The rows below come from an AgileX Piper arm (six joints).
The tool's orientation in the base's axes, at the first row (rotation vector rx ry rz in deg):
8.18 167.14 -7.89
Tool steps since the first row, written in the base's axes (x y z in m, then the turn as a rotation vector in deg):
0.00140 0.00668 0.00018 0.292 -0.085 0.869
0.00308 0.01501 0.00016 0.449 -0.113 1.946
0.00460 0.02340 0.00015 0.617 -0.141 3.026
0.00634 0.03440 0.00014 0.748 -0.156 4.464
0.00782 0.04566 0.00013 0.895 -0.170 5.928
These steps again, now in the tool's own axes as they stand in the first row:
-0.00082 0.00675 -0.00057 -0.482 -0.125 -0.774
-0.00174 0.01519 -0.00106 -0.874 -0.224 -1.785
-0.00249 0.02366 -0.00160 -1.278 -0.323 -2.797
-0.00323 0.03475 -0.00236 -1.723 -0.442 -4.165
-0.00370 0.04607 -0.00320 -2.189 -0.561 -5.556

